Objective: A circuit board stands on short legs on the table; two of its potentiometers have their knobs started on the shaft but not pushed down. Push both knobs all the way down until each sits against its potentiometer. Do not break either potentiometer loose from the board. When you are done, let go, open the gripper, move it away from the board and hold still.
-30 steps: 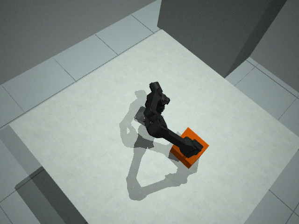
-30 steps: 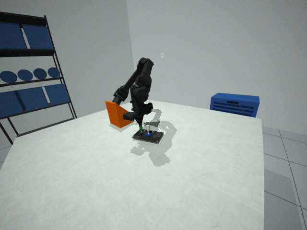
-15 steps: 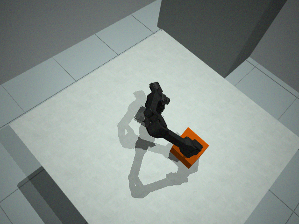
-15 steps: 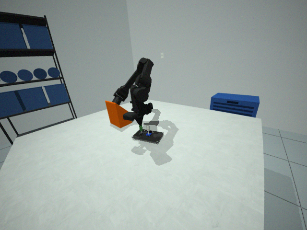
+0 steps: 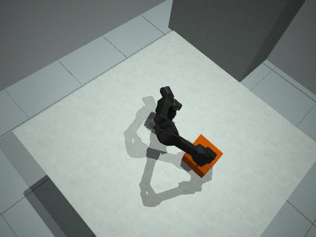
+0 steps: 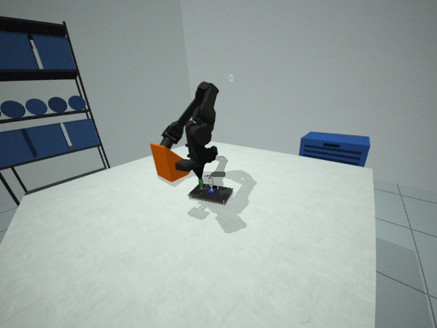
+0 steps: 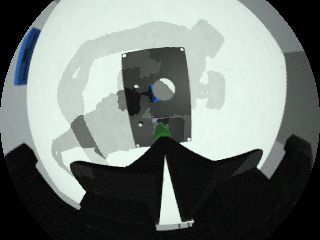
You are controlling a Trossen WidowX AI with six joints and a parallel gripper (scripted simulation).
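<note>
Right now my gripper tip is 20 mm above the green knob. From my gripper tip the other things lie so: white knob: 50 mm ahead, 10 mm to the left, 10 mm below.
</note>
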